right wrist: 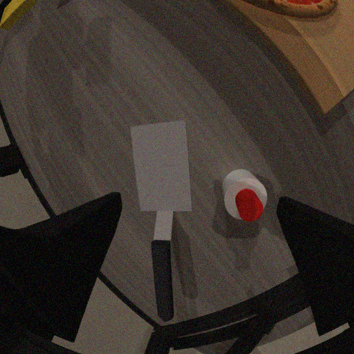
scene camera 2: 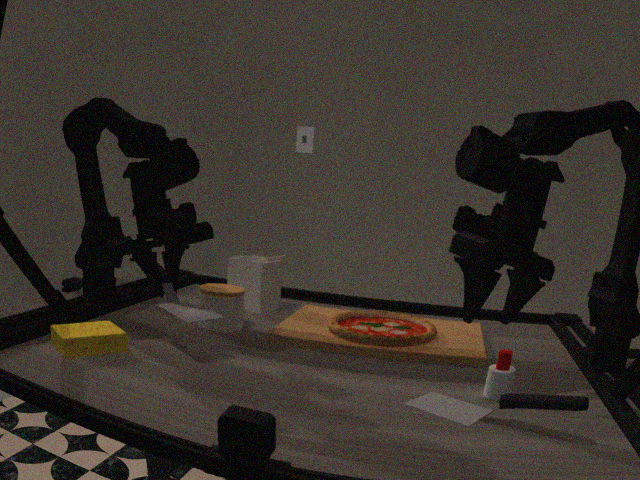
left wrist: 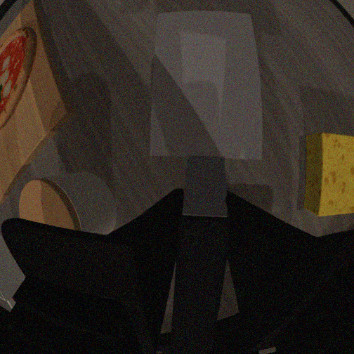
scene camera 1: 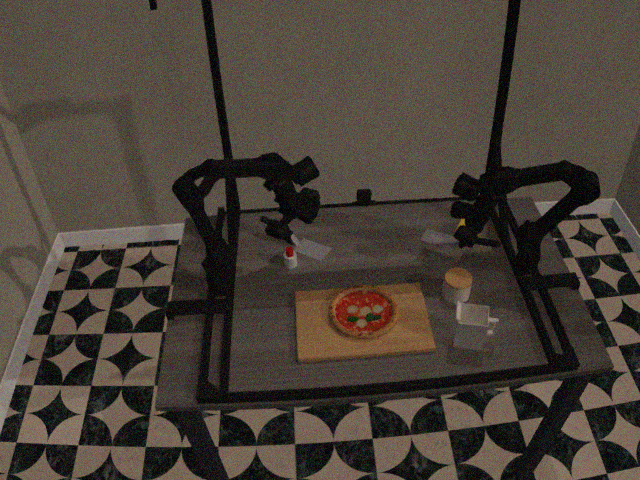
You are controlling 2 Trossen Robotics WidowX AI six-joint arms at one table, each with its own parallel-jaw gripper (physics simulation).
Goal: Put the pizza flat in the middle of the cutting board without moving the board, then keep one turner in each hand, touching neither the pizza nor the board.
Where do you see a pizza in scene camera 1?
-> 362, 312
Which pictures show my left gripper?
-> Scene camera 2, the left wrist view and scene camera 1 only.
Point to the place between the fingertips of my right gripper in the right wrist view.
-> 203, 203
